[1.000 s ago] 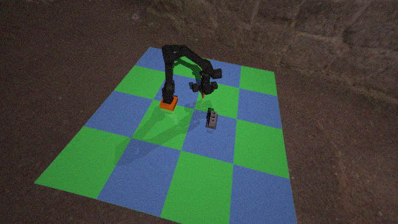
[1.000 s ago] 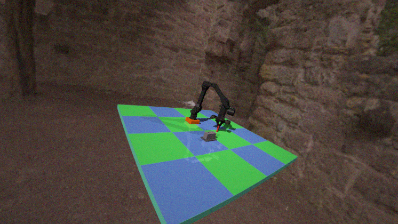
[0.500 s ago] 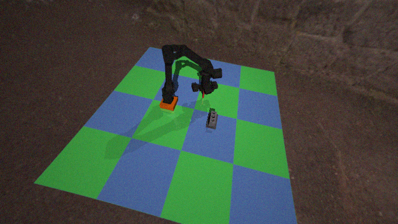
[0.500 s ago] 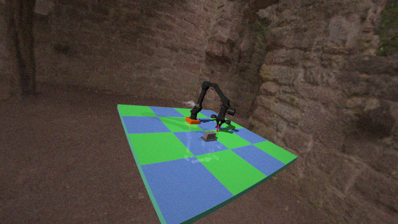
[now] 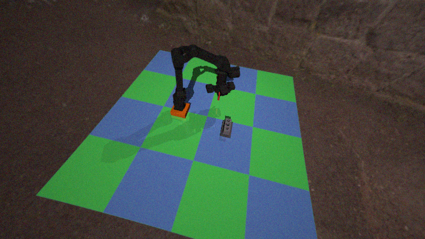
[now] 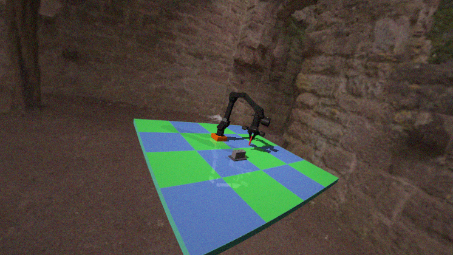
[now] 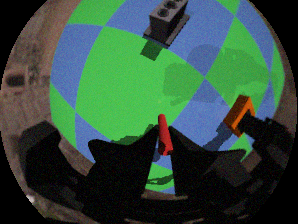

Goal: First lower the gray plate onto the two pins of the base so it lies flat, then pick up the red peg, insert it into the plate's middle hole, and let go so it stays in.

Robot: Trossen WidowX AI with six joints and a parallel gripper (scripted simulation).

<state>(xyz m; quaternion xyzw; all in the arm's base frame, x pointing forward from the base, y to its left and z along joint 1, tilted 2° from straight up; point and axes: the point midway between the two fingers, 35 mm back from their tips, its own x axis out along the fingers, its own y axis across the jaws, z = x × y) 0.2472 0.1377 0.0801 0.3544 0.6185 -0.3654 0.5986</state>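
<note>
Right now my gripper tip is 110 mm short of the gray plate, 200 mm to the left of it and 40 mm above it. Also, from my gripper tip: red peg right at my gripper tip.
</note>
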